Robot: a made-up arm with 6 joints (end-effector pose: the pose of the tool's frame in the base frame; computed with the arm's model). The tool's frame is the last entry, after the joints. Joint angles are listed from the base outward.
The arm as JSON. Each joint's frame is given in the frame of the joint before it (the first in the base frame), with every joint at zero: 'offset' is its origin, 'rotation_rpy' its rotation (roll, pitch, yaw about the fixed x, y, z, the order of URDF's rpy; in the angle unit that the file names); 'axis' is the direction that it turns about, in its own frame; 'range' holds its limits. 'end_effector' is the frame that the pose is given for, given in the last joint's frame.
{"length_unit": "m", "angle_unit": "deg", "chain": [
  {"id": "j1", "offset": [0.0, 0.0, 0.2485], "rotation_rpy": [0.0, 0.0, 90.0], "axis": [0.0, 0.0, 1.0], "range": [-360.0, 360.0]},
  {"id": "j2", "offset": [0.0, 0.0, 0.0], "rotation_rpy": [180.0, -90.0, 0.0], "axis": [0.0, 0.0, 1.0], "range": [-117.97, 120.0]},
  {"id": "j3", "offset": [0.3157, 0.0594, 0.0], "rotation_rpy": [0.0, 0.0, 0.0], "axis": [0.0, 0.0, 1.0], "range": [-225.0, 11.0]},
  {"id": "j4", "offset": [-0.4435, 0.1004, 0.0], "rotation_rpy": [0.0, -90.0, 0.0], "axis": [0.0, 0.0, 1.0], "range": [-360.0, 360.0]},
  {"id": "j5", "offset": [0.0, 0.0, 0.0], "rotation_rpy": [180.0, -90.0, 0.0], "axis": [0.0, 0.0, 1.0], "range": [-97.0, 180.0]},
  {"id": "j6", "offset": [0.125, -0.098, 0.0], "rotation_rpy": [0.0, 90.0, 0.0], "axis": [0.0, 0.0, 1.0], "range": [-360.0, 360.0]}
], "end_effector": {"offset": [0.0, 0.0, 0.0], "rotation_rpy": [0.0, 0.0, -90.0]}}
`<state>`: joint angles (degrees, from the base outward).
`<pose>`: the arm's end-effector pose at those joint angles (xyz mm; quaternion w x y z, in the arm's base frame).
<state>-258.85 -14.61 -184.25 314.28 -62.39 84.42</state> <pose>-41.2 -369.3 893.6 0.7161 0.6145 -0.0552 -0.3264</pose>
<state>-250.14 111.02 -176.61 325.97 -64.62 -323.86</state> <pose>-332.9 666.5 119.3 0.8288 -0.1465 -0.4756 -0.2560</pose>
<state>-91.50 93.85 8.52 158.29 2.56 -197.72</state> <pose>-27.6 252.4 276.4 0.6990 -0.5748 0.2879 0.3134</pose>
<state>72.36 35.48 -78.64 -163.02 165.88 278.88</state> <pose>225.6 588.5 369.4 0.9448 0.2576 0.0120 -0.2023</pose>
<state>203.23 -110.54 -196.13 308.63 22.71 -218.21</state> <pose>674.0 253.5 -264.6 0.1858 0.3968 0.7221 0.5354</pose>
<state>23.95 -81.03 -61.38 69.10 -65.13 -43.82</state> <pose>-103.6 -204.1 773.9 0.2108 -0.0842 0.4770 -0.8491</pose>
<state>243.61 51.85 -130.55 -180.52 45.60 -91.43</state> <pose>-399.0 -804.5 397.8 0.2138 -0.0967 -0.4571 0.8579</pose>
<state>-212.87 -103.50 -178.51 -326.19 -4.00 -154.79</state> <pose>729.8 -401.0 -69.0 0.1519 -0.5616 0.5628 -0.5872</pose>
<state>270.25 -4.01 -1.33 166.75 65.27 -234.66</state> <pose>17.8 -261.8 1.2 0.5290 0.8031 -0.1491 0.2303</pose>
